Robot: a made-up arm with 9 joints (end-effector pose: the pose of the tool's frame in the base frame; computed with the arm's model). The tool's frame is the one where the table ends. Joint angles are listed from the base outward.
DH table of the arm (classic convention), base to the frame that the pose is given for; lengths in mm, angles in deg. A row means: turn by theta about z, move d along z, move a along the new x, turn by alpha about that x. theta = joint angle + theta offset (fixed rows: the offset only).
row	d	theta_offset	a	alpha
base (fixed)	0	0	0	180
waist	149	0	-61	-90
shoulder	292	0	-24	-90
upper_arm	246	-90	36	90
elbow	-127	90	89	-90
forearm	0	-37.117	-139.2	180
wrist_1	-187	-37.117	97	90
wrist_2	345	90	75	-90
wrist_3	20	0	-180	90
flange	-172	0	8	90
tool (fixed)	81	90	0	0
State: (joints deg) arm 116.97 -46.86 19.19 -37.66 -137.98 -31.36 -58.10 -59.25 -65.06
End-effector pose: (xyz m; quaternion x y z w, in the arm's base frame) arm -0.4355 -0.0810 0.2441 -0.4832 0.5952 -0.5611 0.3121
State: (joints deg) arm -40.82 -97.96 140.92 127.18 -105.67 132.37 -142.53 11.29 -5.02
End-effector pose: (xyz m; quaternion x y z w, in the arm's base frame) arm 0.1765 -0.0956 -0.1365 0.6456 0.5549 -0.4451 0.2778
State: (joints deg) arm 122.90 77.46 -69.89 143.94 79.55 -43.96 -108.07 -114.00 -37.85
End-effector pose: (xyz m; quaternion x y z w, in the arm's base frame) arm -0.3061 0.8251 -0.5082 0.6233 -0.5784 -0.1625 0.5006
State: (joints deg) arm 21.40 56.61 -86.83 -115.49 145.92 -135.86 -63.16 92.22 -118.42
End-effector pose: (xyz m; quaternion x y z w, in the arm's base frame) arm -0.7008 -0.2164 -0.7522 0.8814 0.3900 -0.0217 0.2656
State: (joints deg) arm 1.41 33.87 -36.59 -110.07 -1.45 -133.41 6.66 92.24 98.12
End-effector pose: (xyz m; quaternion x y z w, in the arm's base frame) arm -0.3494 -0.0646 0.4422 0.6883 0.3596 -0.2419 0.5818
